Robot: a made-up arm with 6 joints.
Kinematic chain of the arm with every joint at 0, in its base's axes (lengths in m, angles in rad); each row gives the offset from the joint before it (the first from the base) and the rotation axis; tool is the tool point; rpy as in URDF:
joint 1: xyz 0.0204 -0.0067 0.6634 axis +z
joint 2: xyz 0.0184 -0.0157 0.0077 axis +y
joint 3: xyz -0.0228 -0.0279 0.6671 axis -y
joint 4: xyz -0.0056 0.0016 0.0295 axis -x
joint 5: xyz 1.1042 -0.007 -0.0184 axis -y
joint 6: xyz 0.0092 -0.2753 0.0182 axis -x
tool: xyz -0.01 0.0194 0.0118 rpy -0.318 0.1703 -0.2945
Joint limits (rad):
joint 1: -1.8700..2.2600
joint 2: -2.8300..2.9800
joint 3: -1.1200..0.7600
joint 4: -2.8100..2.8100
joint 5: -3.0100..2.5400
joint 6: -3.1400..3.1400
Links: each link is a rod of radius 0.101 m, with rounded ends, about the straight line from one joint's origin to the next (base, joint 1, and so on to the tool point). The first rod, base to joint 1, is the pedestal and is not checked.
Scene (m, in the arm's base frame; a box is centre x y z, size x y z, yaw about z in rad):
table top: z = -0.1
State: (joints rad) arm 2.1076 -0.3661 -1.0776 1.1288 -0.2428 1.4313
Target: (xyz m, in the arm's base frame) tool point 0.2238 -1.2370 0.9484
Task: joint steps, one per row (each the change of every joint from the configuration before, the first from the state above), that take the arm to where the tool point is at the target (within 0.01 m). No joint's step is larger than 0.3 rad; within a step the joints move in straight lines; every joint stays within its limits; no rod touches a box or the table.
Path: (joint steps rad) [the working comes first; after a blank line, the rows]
Joints at the target: 1.6242 -2.3931 -0.2627 1.2730 -0.2416 1.4322
Straight joint move there: clear.

1: -0.0691 -0.2896 0.1164 0.0206 0.0002 0.0001
2: -0.0690 -0.2895 0.1164 0.0206 0.0001 0.0001
3: -0.0691 -0.2896 0.1164 0.0206 0.0002 0.0002
4: -0.0690 -0.2896 0.1164 0.0206 0.0002 0.0001
5: -0.0691 -0.2896 0.1164 0.0206 0.0002 0.0001
6: -0.0691 -0.2895 0.1165 0.0206 0.0001 0.0001
7: -0.0690 -0.2896 0.1164 0.0206 0.0002 0.0002

